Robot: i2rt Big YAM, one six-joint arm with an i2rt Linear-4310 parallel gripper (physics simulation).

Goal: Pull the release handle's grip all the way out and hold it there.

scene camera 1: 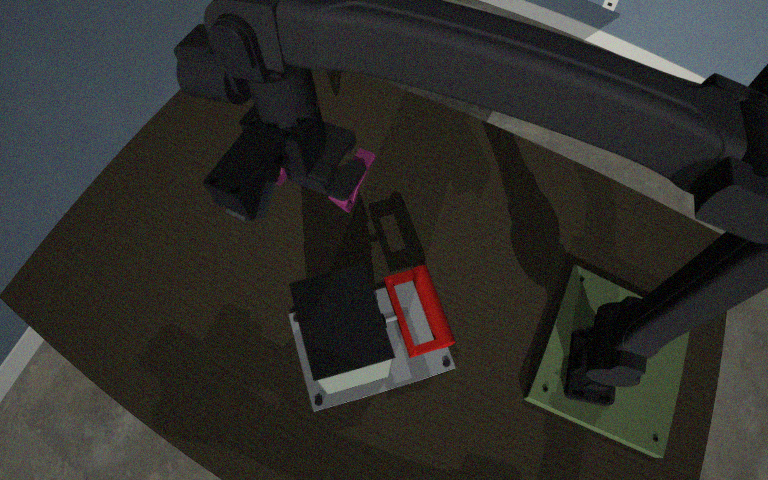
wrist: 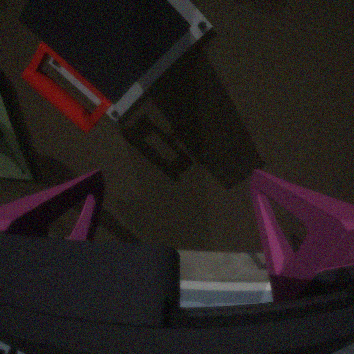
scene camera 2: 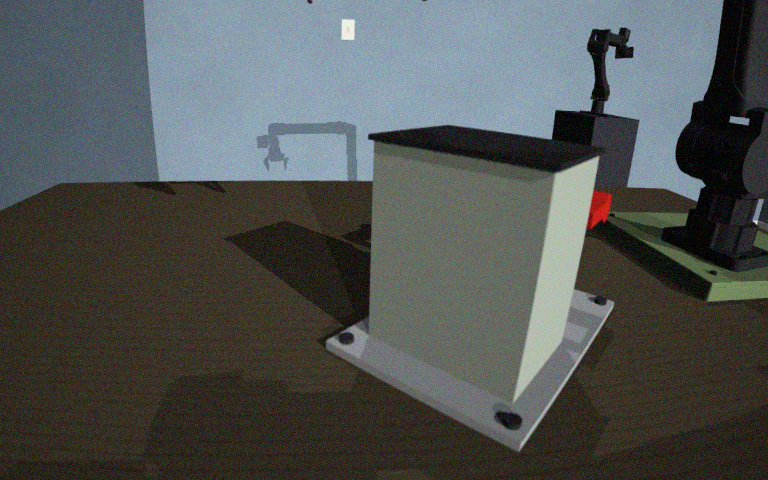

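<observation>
The release handle's red grip is a hollow rectangular frame. It stands a little off one side of a pale box with a black top, and a short light rod shows between them in scene camera 1. The box stands on a grey base plate. My gripper, with magenta fingers, is open and empty, high over the table and apart from the grip. In scene camera 2, the fingertips barely show at the top edge.
A green plate carries the arm's base, to the right of the box in scene camera 1. Dark bolts sit at the grey plate's corners. The box rises tall beside the grip. A second small arm on a dark block stands in the background.
</observation>
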